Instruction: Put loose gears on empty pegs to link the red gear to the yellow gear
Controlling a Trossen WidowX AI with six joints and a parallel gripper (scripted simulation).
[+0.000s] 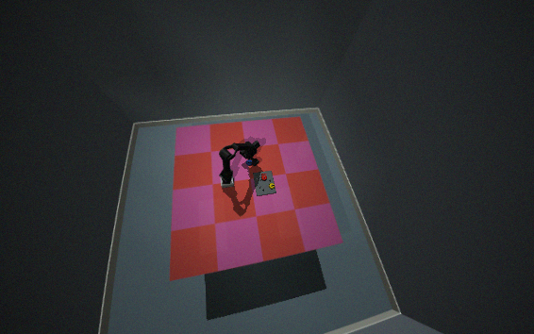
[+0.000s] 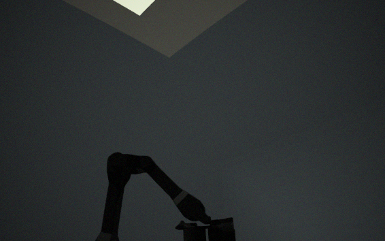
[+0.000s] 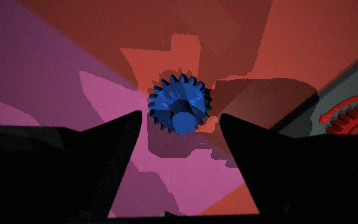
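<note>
Now: the blue gear 10 mm below my gripper tip. The rest, counted from my gripper tip: red gear (150 mm to the right, 130 mm ahead, 10 mm below); red arrow (130 mm ahead, 120 mm to the right, 20 mm below); yellow gear (230 mm to the right, 190 mm ahead, 10 mm below).
</note>
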